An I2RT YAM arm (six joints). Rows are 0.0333 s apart.
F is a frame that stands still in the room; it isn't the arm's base.
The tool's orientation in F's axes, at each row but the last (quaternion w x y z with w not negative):
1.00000 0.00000 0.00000 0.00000
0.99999 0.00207 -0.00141 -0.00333
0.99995 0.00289 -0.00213 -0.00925
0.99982 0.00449 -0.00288 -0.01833
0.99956 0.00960 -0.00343 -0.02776
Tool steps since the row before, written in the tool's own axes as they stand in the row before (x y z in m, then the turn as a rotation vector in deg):
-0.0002 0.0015 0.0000 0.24 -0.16 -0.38
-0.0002 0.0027 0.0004 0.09 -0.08 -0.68
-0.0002 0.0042 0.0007 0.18 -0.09 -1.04
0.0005 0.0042 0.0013 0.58 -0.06 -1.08
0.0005 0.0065 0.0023 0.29 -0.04 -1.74
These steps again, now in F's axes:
-0.0002 0.0015 0.0000 0.24 -0.16 -0.38
-0.0002 0.0027 0.0004 0.09 -0.08 -0.68
-0.0001 0.0042 0.0007 0.18 -0.09 -1.04
0.0006 0.0042 0.0013 0.58 -0.07 -1.08
0.0008 0.0064 0.0024 0.30 -0.02 -1.74

